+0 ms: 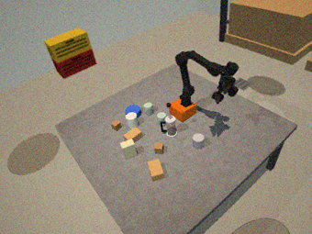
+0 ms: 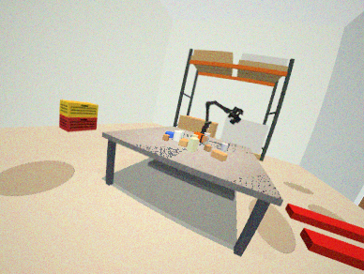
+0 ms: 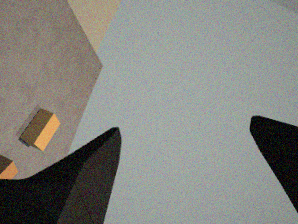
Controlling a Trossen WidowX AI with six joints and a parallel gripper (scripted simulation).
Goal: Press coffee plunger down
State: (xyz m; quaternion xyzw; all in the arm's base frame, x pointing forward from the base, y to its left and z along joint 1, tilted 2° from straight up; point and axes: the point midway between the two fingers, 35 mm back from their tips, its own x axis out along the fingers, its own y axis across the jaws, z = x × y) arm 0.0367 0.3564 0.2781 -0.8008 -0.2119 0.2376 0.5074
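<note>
My gripper tip is now 180 mm short of the coffee press, 280 mm to the left of it and 240 mm above it. From my gripper tip the other things lie so: blue disc: 260 mm ahead, 640 mm to the right, 340 mm below.
</note>
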